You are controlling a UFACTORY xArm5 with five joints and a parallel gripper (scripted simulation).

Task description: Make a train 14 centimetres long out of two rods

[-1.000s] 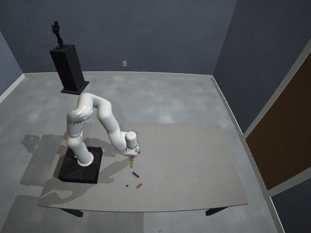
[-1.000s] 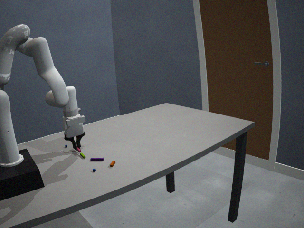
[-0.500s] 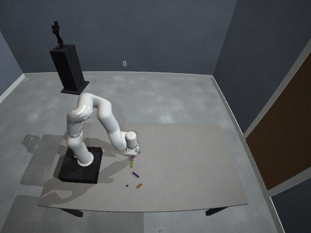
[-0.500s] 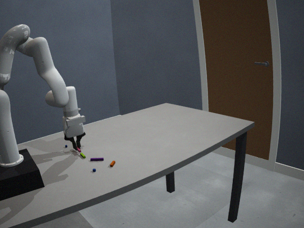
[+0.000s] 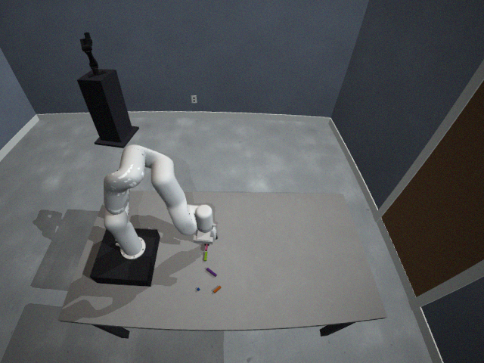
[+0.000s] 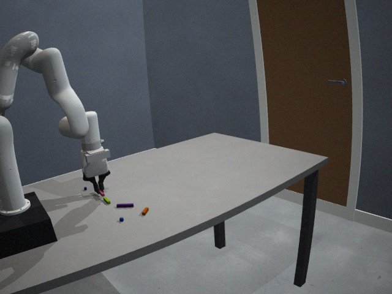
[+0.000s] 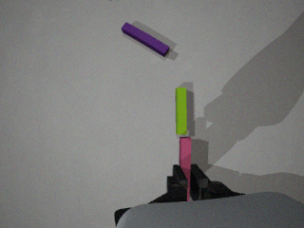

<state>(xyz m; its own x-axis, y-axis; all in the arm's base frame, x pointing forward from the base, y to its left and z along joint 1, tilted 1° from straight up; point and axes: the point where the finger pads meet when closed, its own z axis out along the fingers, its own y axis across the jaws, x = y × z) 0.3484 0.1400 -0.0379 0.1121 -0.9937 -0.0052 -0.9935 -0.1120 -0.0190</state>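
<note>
Right now the pink rod is 20 mm below my hand. From my hand the other things lie so: lime rod: 10 mm ahead, 70 mm to the right, 30 mm below; then orange rod: 100 mm ahead, 230 mm to the right, 30 mm below; then purple rod: 60 mm ahead, 150 mm to the right, 30 mm below.
</note>
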